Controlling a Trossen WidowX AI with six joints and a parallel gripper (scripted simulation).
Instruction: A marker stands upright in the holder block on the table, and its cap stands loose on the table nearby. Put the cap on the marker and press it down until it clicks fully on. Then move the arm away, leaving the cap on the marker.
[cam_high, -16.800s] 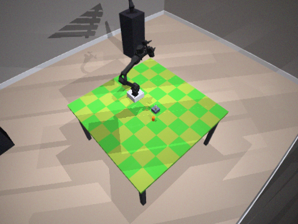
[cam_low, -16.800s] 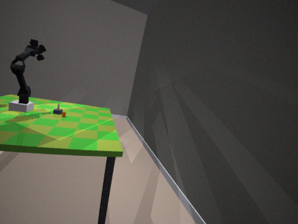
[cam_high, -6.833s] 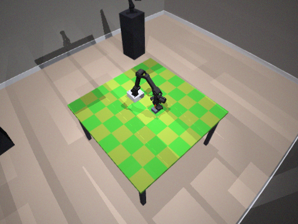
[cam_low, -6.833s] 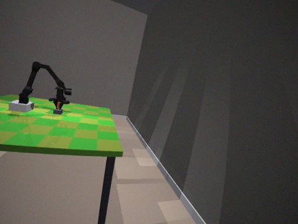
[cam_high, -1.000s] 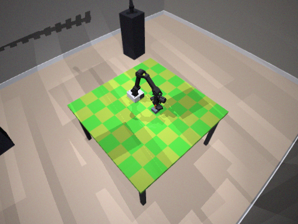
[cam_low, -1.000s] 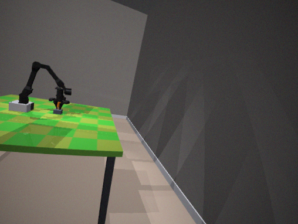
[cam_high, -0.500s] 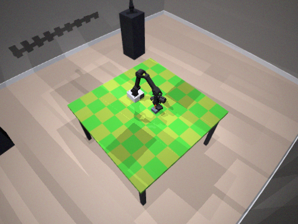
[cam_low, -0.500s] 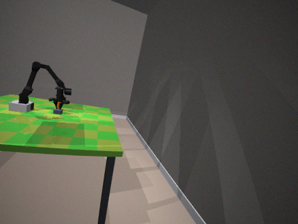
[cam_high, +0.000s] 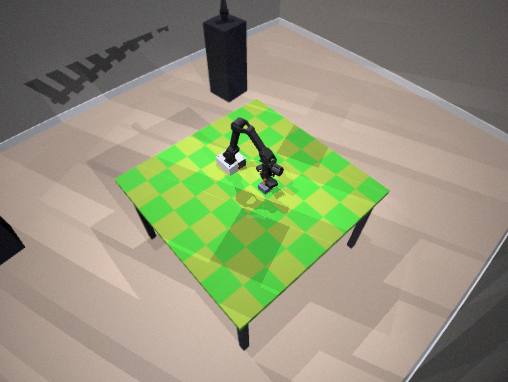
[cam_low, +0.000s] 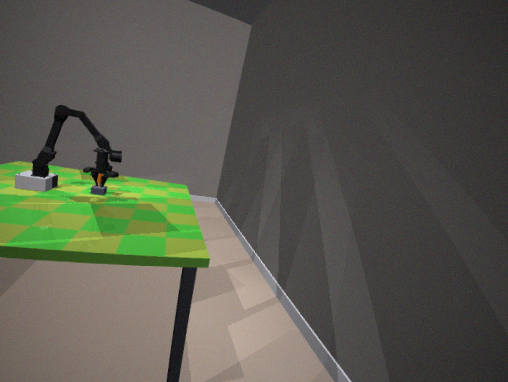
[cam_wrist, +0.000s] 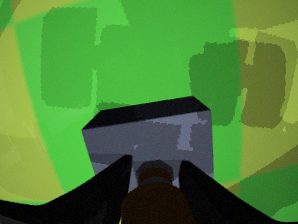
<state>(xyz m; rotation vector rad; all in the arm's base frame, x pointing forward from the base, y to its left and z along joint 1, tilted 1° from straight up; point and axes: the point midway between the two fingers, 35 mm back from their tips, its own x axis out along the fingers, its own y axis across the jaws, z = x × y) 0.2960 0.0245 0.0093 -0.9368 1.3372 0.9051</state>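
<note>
My gripper tip is now 50 mm below the orange cap and 10 mm to the left of it. The rest, counted from my gripper tip: holder block 20 mm below, 10 mm to the right.
</note>
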